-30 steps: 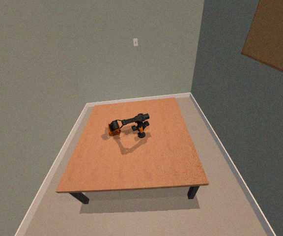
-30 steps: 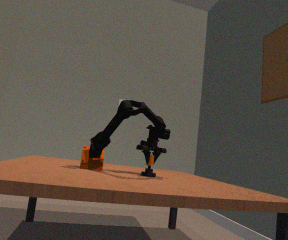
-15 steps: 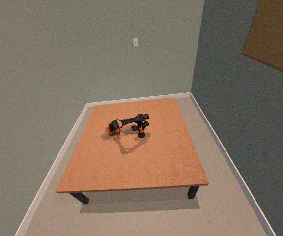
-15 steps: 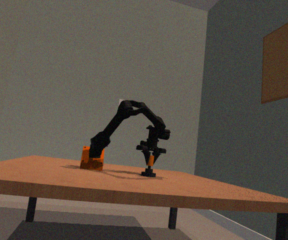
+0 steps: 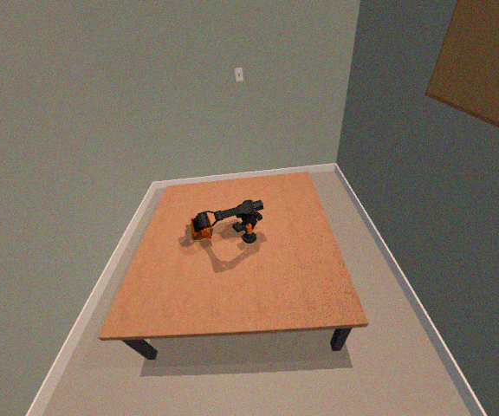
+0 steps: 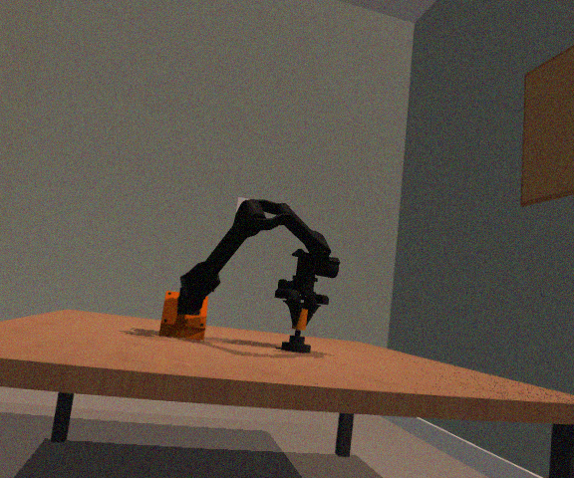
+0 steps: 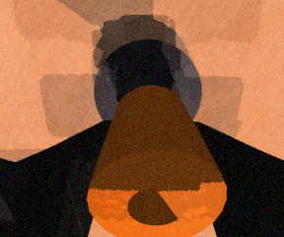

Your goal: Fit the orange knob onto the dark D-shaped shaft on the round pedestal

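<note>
Now: gripper tip 20 mm below the orange knob. The rest, counted from my gripper tip: pedestal: 40 mm below.
</note>
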